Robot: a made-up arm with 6 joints. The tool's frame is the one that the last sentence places.
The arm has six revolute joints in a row. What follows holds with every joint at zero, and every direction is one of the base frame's.
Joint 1 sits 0.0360 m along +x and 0.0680 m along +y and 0.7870 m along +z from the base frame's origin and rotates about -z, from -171.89 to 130.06 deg.
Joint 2 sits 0.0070 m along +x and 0.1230 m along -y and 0.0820 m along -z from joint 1 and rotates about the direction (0.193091, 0.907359, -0.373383), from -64.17 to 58.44 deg.
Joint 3 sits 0.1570 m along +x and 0.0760 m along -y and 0.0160 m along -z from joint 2 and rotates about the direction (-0.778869, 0.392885, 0.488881), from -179.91 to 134.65 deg.
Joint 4 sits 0.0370 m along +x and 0.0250 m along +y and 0.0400 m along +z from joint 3 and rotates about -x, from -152.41 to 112.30 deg.
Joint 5 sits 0.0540 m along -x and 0.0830 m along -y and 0.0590 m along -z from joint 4 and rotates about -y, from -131.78 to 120.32 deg.
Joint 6 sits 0.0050 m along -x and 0.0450 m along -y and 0.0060 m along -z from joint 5 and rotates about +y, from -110.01 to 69.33 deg.
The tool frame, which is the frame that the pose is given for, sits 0.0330 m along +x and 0.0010 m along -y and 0.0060 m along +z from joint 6; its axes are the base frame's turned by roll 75.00, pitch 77.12 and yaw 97.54 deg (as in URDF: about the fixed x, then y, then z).
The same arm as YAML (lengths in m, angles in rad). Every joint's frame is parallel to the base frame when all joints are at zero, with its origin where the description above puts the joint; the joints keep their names.
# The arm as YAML. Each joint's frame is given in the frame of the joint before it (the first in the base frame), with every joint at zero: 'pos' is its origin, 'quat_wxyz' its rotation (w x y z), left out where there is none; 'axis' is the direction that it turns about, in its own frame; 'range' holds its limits. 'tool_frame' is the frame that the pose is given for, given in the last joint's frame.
length_unit: m
angle_unit: rad
joints:
  - joint: joint 1
    pos: [0.036, 0.068, 0.787]
    axis: [0.0, 0.0, -1.0]
    range: [-3.0, 2.27]
  - joint: joint 2
    pos: [0.007, -0.123, -0.082]
    axis: [0.193091, 0.907359, -0.373383]
    range: [-1.12, 1.02]
  - joint: joint 3
    pos: [0.157, -0.076, -0.016]
    axis: [-0.778869, 0.392885, 0.488881]
    range: [-3.14, 2.3501]
  - joint: joint 4
    pos: [0.037, 0.025, 0.04]
    axis: [-1.0, 0.0, 0.0]
    range: [-2.6601, 1.96]
  - joint: joint 5
    pos: [-0.054, -0.083, -0.059]
    axis: [0.0, -1.0, 0.0]
    range: [-2.3, 2.1]
  - joint: joint 6
    pos: [-0.005, -0.045, -0.006]
    axis: [0.0, 1.0, 0.0]
    range: [-1.92, 1.21]
tool_frame:
  pos: [0.033, -0.001, 0.006]
  quat_wxyz: [0.694255, -0.058177, 0.683936, 0.216463]

